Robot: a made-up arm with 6 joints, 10 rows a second.
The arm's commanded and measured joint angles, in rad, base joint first. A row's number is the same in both.
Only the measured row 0 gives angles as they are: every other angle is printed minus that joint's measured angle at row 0.
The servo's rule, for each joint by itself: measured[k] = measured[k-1] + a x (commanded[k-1-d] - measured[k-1]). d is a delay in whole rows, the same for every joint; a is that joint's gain. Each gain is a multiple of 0.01, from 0.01 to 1. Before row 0 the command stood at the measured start. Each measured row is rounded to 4 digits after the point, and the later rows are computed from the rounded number. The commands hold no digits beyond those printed.
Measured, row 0:
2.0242, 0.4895, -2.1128, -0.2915, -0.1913, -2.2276
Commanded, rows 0 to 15:
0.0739, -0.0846, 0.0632, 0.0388, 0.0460, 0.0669
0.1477, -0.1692, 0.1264, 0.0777, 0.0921, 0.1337
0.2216, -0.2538, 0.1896, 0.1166, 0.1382, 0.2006
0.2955, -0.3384, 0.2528, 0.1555, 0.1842, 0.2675
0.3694, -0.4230, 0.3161, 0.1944, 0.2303, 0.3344
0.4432, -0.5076, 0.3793, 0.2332, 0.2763, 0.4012
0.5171, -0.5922, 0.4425, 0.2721, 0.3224, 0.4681
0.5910, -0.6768, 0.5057, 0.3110, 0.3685, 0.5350
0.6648, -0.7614, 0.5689, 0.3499, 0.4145, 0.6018
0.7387, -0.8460, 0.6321, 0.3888, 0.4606, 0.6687
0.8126, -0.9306, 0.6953, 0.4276, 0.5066, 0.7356
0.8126, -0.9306, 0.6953, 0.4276, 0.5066, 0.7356
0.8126, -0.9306, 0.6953, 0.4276, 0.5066, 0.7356
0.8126, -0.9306, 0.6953, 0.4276, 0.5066, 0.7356
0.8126, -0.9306, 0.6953, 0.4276, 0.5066, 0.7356
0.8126, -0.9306, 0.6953, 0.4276, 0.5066, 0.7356
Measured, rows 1 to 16:
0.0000, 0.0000, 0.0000, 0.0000, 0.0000, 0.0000
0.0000, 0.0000, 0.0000, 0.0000, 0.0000, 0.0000
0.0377, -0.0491, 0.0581, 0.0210, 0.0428, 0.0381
0.0938, -0.1188, 0.1209, 0.0516, 0.0886, 0.0926
0.1590, -0.1971, 0.1841, 0.0867, 0.1347, 0.1542
0.2286, -0.2791, 0.2473, 0.1239, 0.1807, 0.2188
0.3004, -0.3626, 0.3106, 0.1620, 0.2268, 0.2847
0.3732, -0.4467, 0.3738, 0.2004, 0.2728, 0.3511
0.4466, -0.5311, 0.4370, 0.2391, 0.3189, 0.4178
0.5202, -0.6156, 0.5002, 0.2779, 0.3650, 0.4846
0.5939, -0.7002, 0.5634, 0.3168, 0.4110, 0.5514
0.6677, -0.7848, 0.6266, 0.3557, 0.4571, 0.6183
0.7416, -0.8694, 0.6898, 0.3945, 0.5031, 0.6852
0.7778, -0.9049, 0.6949, 0.4124, 0.5064, 0.7139
0.7955, -0.9198, 0.6953, 0.4206, 0.5066, 0.7263
0.8042, -0.9261, 0.6953, 0.4244, 0.5066, 0.7316
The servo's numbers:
d 2
a 0.51 0.58 0.92 0.54 0.93 0.57

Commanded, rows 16 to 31:
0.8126, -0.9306, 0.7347, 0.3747, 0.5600, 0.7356
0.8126, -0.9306, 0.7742, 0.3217, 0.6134, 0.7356
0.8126, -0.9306, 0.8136, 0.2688, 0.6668, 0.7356
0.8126, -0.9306, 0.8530, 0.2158, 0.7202, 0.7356
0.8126, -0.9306, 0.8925, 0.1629, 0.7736, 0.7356
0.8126, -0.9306, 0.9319, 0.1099, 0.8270, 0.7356
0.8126, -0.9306, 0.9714, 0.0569, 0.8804, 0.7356
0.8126, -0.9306, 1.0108, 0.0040, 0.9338, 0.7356
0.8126, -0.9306, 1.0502, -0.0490, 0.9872, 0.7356
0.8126, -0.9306, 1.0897, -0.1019, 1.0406, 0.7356
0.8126, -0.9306, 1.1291, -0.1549, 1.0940, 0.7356
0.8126, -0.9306, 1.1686, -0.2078, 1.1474, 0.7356
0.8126, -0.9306, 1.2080, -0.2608, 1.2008, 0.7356
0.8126, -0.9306, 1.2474, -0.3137, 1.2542, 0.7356
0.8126, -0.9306, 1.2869, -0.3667, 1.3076, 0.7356
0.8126, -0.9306, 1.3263, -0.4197, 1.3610, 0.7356
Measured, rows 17 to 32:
0.8085, -0.9287, 0.6953, 0.4261, 0.5066, 0.7339
0.8106, -0.9298, 0.6953, 0.4269, 0.5066, 0.7349
0.8116, -0.9303, 0.7315, 0.3987, 0.5563, 0.7353
0.8121, -0.9305, 0.7708, 0.3571, 0.6094, 0.7355
0.8124, -0.9306, 0.8102, 0.3094, 0.6628, 0.7356
0.8125, -0.9306, 0.8496, 0.2589, 0.7162, 0.7356
0.8126, -0.9306, 0.8891, 0.2071, 0.7696, 0.7356
0.8126, -0.9306, 0.9285, 0.1546, 0.8230, 0.7356
0.8126, -0.9306, 0.9680, 0.1018, 0.8764, 0.7356
0.8126, -0.9306, 1.0074, 0.0490, 0.9298, 0.7356
0.8126, -0.9306, 1.0468, -0.0039, 0.9832, 0.7356
0.8126, -0.9306, 1.0863, -0.0568, 1.0366, 0.7356
0.8126, -0.9306, 1.1257, -0.1098, 1.0900, 0.7356
0.8126, -0.9306, 1.1652, -0.1627, 1.1434, 0.7356
0.8126, -0.9306, 1.2046, -0.2157, 1.1968, 0.7356
0.8126, -0.9306, 1.2440, -0.2686, 1.2502, 0.7356

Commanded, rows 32 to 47:
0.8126, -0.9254, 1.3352, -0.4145, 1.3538, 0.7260
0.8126, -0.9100, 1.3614, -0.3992, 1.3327, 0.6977
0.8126, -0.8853, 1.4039, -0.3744, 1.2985, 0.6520
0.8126, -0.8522, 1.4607, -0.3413, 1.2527, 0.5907
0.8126, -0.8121, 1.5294, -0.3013, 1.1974, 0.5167
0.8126, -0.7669, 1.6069, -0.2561, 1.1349, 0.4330
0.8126, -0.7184, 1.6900, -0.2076, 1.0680, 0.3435
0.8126, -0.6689, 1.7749, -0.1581, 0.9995, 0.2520
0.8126, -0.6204, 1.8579, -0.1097, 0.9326, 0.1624
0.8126, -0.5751, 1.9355, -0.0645, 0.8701, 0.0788
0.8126, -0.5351, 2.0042, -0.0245, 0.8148, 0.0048
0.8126, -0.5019, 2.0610, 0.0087, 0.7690, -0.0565
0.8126, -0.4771, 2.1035, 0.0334, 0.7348, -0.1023
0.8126, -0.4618, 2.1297, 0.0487, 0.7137, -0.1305
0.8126, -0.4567, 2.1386, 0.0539, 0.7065, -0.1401
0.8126, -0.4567, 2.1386, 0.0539, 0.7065, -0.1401
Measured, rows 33 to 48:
0.8126, -0.9306, 1.2835, -0.3216, 1.3036, 0.7356
0.8126, -0.9306, 1.3229, -0.3746, 1.3570, 0.7356
0.8126, -0.9276, 1.3342, -0.3961, 1.3540, 0.7301
0.8126, -0.9174, 1.3592, -0.3978, 1.3342, 0.7116
0.8126, -0.8988, 1.4003, -0.3852, 1.3010, 0.6776
0.8126, -0.8718, 1.4559, -0.3615, 1.2561, 0.6281
0.8126, -0.8372, 1.5235, -0.3290, 1.2015, 0.5646
0.8126, -0.7964, 1.6002, -0.2896, 1.1396, 0.4896
0.8126, -0.7512, 1.6828, -0.2453, 1.0730, 0.4063
0.8126, -0.7035, 1.7675, -0.1982, 1.0046, 0.3183
0.8126, -0.6553, 1.8507, -0.1504, 0.9376, 0.2294
0.8126, -0.6088, 1.9287, -0.1040, 0.8748, 0.1436
0.8126, -0.5661, 1.9982, -0.0611, 0.8190, 0.0645
0.8126, -0.5289, 2.0560, -0.0234, 0.7725, -0.0045
0.8126, -0.4989, 2.0997, 0.0073, 0.7374, -0.0602
0.8126, -0.4774, 2.1273, 0.0297, 0.7154, -0.1003

